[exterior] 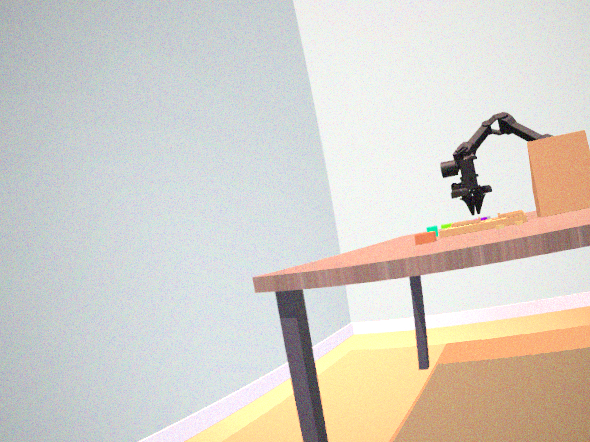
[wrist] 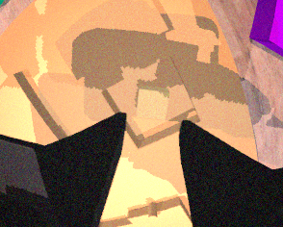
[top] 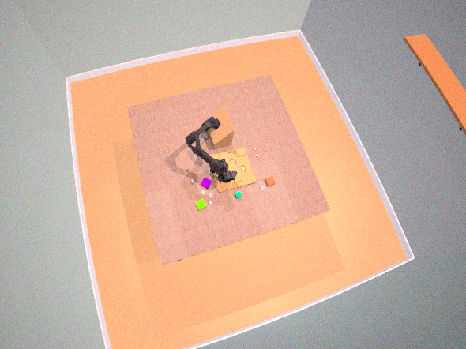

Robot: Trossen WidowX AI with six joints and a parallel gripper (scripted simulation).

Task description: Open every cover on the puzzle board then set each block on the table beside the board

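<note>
Right now my gripper tip is 130 mm to the left of the magenta block, 30 mm above it and 10 mm past it. Round my gripper tip: orange block 310 mm to the left, 170 mm ahead, 30 mm below; lime green block 230 mm to the right, 130 mm ahead, 30 mm below; teal block 170 mm ahead, 40 mm to the left, 30 mm below.
</note>
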